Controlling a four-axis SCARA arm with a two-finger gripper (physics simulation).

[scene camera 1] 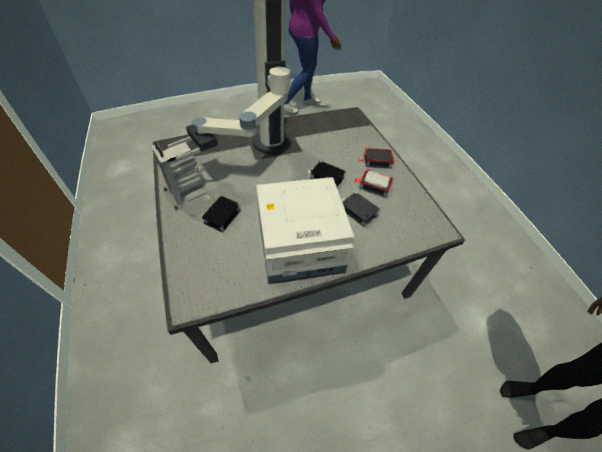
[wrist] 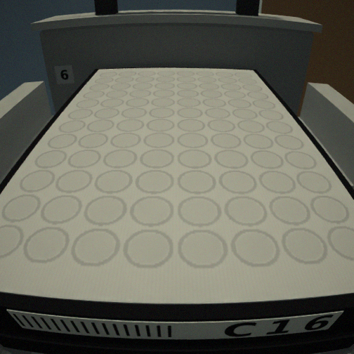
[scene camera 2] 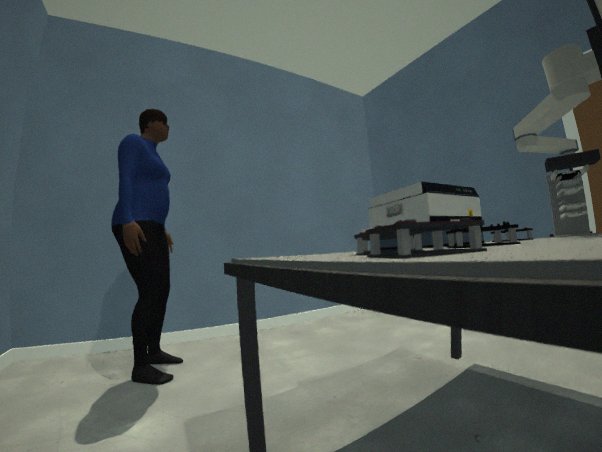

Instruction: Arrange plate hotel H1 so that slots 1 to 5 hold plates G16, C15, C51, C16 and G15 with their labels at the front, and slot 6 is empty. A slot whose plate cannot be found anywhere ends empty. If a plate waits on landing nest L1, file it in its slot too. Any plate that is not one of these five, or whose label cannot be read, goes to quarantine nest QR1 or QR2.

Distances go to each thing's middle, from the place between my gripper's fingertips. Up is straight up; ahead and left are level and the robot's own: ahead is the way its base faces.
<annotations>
Now: hand 20 mm to the right of the black plate C16 (wrist: 158, 202) and 10 mm past it. Round my hand: white instrument (scene camera 2: 420, 207): 500 mm ahead, 480 mm to the left, 170 mm below.
</annotations>
